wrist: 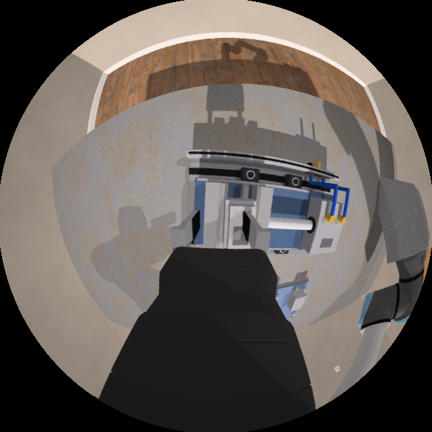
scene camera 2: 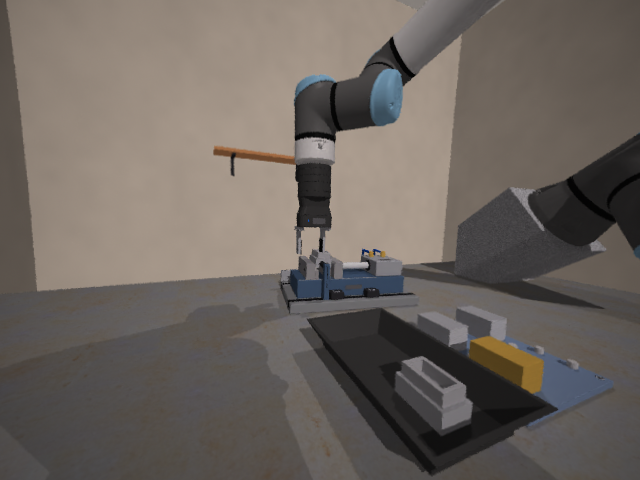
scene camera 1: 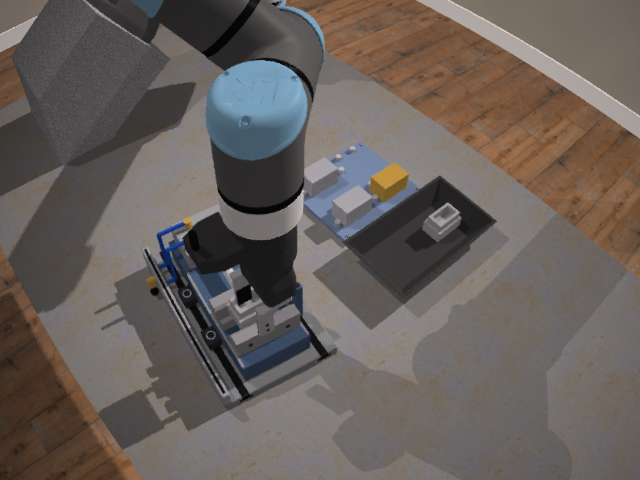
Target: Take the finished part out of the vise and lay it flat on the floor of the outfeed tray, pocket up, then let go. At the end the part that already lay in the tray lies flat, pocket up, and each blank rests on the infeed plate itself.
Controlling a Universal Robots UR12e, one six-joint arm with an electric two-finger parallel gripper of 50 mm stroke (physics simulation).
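Frame: origin at the arm's base, x ahead, y right, z down, level; centimetres.
Seen in the pictures: gripper, between the fingertips: [scene camera 2: 310, 253] [scene camera 1: 255, 315]; arm's base, origin of its link: [scene camera 2: 556, 217] [scene camera 1: 115, 18].
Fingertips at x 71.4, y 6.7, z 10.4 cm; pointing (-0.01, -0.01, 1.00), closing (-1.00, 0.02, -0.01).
Note:
Offsets run from my fingertips to a thing's top centre. "spot": to the spot under its first point.
My gripper [scene camera 1: 254, 310] [scene camera 2: 310, 252] [wrist: 221, 219] is open and empty above the vise @[dy -0.6, dx -8.8, dz +1.0 cm] [scene camera 1: 273, 356] [scene camera 2: 382, 284] [wrist: 295, 197]. The pale finished part @[dy -0.7, dx -2.3, dz -0.8 cm] [scene camera 2: 320, 254] [wrist: 237, 215] sits between the jaws; the fingers partly hide it in scene camera 1. In scene camera 2 one finger is over the part, the other out past the left jaw. The other part @[dy -38.2, dx -2.9, dz +6.2 cm] [scene camera 1: 440, 222] [scene camera 2: 431, 392] lies pocket up in the dark outfeed tray [scene camera 1: 382, 258] [scene camera 2: 361, 341] and looks flat. Two grey blanks @[dy -27.0, dx -14.4, dz +6.5 cm] [scene camera 1: 352, 204] [scene camera 2: 442, 329] and a yellow block @[dy -36.0, dx -15.4, dz +6.5 cm] [scene camera 1: 389, 181] [scene camera 2: 506, 364] stand on the blue infeed plate @[dy -31.0, dx -19.0, dz +10.1 cm] [scene camera 1: 361, 160] [scene camera 2: 573, 387].
A blue post @[dy -7.8, dx -1.6, dz +1.1 cm] [scene camera 1: 298, 299] [scene camera 2: 325, 281] rises beside the vise jaws. Blue bent pipes @[spot: dy +5.1, dx -16.7, dz -0.1 cm] [scene camera 1: 170, 248] with yellow ends are at the vise's far end. A large grey block [scene camera 1: 93, 87] [scene camera 2: 496, 242] [wrist: 405, 215] is beyond that end. The infeed plate carries small pins.

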